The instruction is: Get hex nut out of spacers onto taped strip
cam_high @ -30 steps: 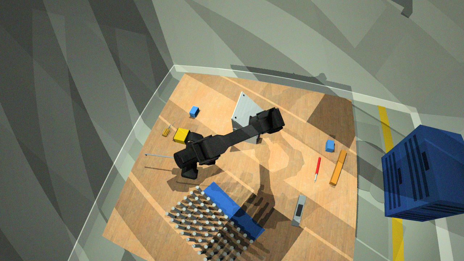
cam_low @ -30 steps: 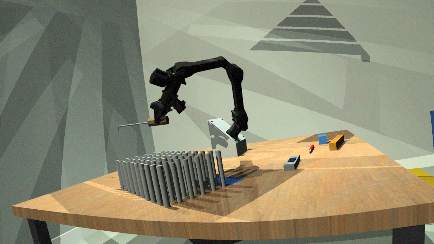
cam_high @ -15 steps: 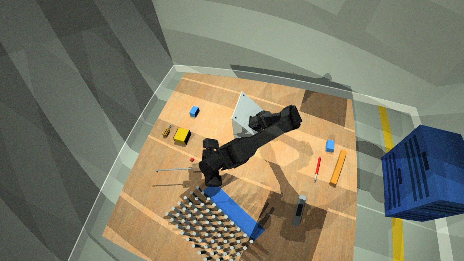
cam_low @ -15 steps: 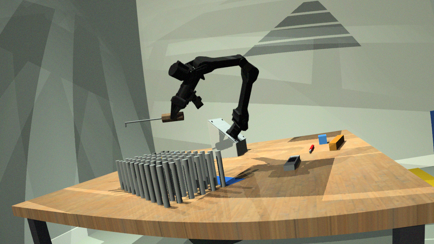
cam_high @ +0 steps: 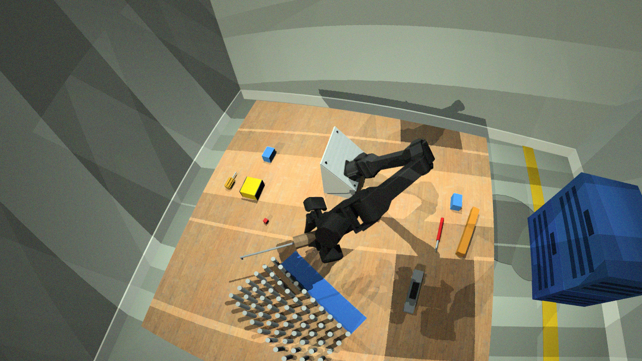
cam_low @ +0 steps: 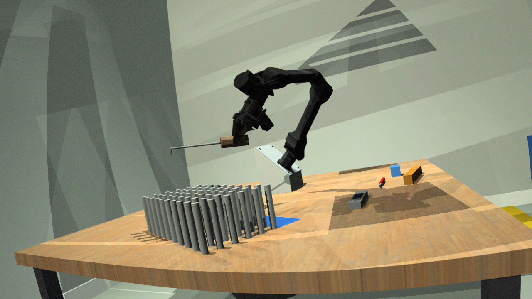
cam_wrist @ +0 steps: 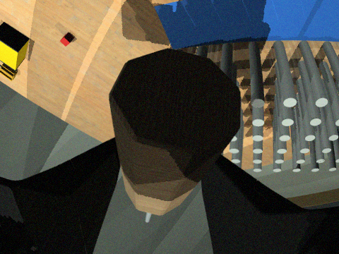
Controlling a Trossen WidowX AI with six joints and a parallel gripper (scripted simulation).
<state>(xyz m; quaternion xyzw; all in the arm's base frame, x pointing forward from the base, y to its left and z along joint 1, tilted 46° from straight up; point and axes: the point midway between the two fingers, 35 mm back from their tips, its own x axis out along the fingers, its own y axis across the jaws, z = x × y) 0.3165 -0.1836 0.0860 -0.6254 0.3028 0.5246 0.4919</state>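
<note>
The blue taped strip lies 23 cm below my gripper tip, 11 cm ahead of it and 4 cm to the left of it. The rest, counted from my gripper tip: hook tool 9 cm to the right, 5 cm ahead; grey block 37 cm to the left, 22 cm below, 8 cm ahead; red cube 23 cm to the right, 22 cm below, 13 cm behind.
</note>
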